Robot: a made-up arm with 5 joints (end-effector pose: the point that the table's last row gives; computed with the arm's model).
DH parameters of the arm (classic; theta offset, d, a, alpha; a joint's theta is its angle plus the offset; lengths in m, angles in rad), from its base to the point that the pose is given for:
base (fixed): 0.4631 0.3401 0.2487 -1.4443
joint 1: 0 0.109 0.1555 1.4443
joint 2: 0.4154 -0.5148 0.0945 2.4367
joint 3: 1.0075 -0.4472 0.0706 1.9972
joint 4: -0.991 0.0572 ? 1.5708
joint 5: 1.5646 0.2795 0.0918 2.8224
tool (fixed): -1.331 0.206 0 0
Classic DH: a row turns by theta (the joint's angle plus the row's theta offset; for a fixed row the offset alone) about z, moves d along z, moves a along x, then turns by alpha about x.
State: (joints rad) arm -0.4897 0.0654 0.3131 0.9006 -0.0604
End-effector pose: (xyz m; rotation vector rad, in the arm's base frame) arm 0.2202 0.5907 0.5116 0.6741 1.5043 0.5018
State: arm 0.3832 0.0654 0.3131 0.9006 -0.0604
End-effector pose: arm 0.2202 0.6195 0.3093 0.4957 2.2972 -0.0012
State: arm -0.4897 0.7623 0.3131 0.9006 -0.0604
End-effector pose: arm 0.0367 0.4890 0.4011 -0.0687 1.6034 0.7509
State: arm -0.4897 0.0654 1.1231 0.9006 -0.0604
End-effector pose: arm 0.1452 0.4420 0.4779 1.3624 0.9298 0.6962
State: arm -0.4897 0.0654 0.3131 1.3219 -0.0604
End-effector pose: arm 0.2855 0.5848 0.5107 0.6906 1.9283 0.5622
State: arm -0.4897 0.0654 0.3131 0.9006 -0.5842
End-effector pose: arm 0.2270 0.5336 0.5201 1.1889 1.3454 0.7425
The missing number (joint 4, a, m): 0.0619
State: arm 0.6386 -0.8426 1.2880 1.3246 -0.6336
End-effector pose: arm 0.2516 0.4199 0.2638 2.0555 0.5341 -0.3490
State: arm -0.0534 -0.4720 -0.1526 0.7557 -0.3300
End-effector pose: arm 0.4442 0.6661 0.3942 0.9501 1.8148 -0.0174
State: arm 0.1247 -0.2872 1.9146 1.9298 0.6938
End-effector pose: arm 0.1674 0.4201 0.3459 1.2773 1.5133 0.7241
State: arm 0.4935 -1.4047 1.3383 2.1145 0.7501
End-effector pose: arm 0.4334 0.3732 0.2159 1.6075 1.5793 -0.1722
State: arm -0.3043 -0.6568 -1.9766 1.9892 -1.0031
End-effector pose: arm 0.4766 0.7641 0.1089 -0.2032 -2.4729 1.7046
